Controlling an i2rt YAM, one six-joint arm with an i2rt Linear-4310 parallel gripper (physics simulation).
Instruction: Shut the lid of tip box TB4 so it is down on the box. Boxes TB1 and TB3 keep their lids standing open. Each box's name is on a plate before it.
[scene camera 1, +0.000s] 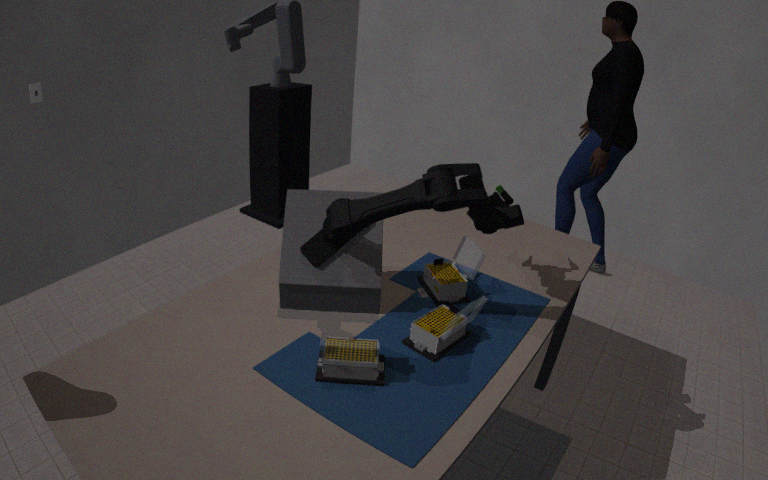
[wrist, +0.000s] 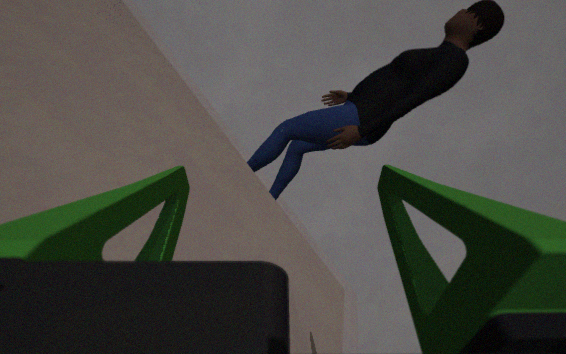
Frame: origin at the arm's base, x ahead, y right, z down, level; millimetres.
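Where they show: gripper, fingertip midpoint: (wrist: 283, 176); arm's base, link origin: (scene camera 1: 335, 235).
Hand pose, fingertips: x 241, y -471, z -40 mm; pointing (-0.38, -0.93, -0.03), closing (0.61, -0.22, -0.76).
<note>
Each offset is from my fingertips to the top centre of the thing. "spot": to the spot under its first point. Level surfaces: height alone.
Three tip boxes with yellow racks stand on the blue mat. The back box @(dx -3, dy +262, dz +144 mm) (scene camera 1: 447, 283) has its clear lid @(spot: dx +34, dy +201, dz +120 mm) (scene camera 1: 468, 257) standing open. The middle box @(dx +99, dy +477, dz +144 mm) (scene camera 1: 434, 333) has a clear lid (scene camera 1: 471, 309) standing up and tilted on its right. The front-left box @(spot: dx +37, dy +756, dz +149 mm) (scene camera 1: 351, 365) has a faint see-through panel (scene camera 1: 335, 328) rising behind it; its lid's exact pose is hard to tell. The name plates cannot be read, so I cannot tell which is TB1, TB3 or TB4. My gripper (scene camera 1: 509, 202) (wrist: 283, 176) is open and empty, raised above and beyond the back box. The boxes do not show in the wrist view.
The blue mat @(dz +218 mm) (scene camera 1: 396, 418) lies on the table @(dz +221 mm) (scene camera 1: 186, 396). The arm's grey base block (scene camera 1: 331, 297) stands behind and left of the boxes. A person (scene camera 1: 614, 96) (wrist: 410, 85) stands beyond the table's far edge. Another arm (scene camera 1: 291, 36) stands on a black pedestal at the back.
</note>
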